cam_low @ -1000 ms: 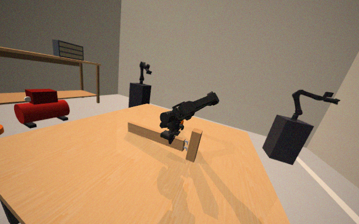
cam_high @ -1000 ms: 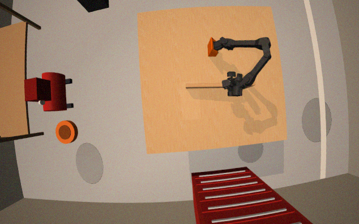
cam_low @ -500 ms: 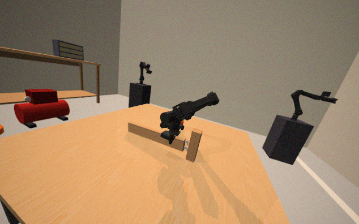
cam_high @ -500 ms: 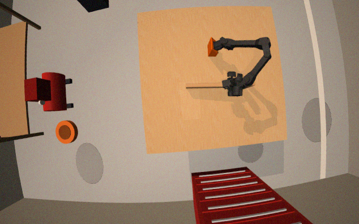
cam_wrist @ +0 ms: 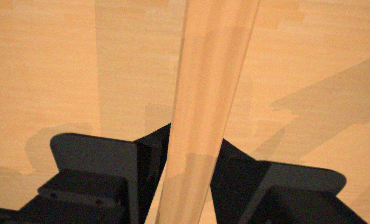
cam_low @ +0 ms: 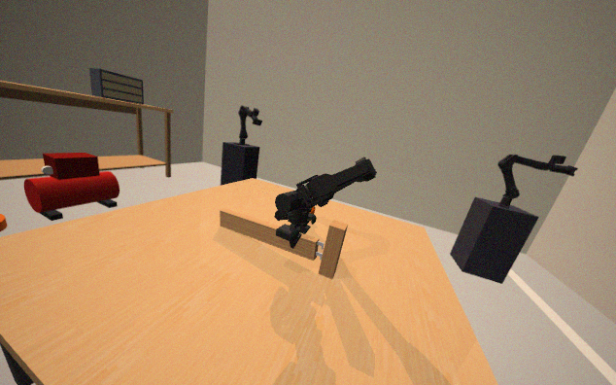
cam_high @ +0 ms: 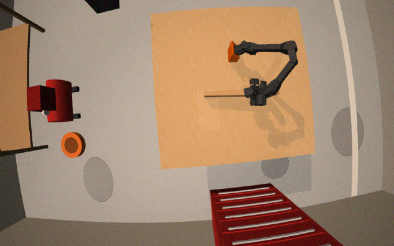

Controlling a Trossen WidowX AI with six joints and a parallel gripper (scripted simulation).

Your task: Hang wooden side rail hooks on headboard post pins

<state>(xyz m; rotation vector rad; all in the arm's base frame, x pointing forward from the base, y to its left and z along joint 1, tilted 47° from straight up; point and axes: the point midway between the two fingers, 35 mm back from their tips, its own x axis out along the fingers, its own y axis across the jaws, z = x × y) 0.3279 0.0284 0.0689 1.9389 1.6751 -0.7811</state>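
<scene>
Right now the headboard post is 13 cm to the left of my gripper tip, 4 cm above it and 1 cm ahead of it.
</scene>
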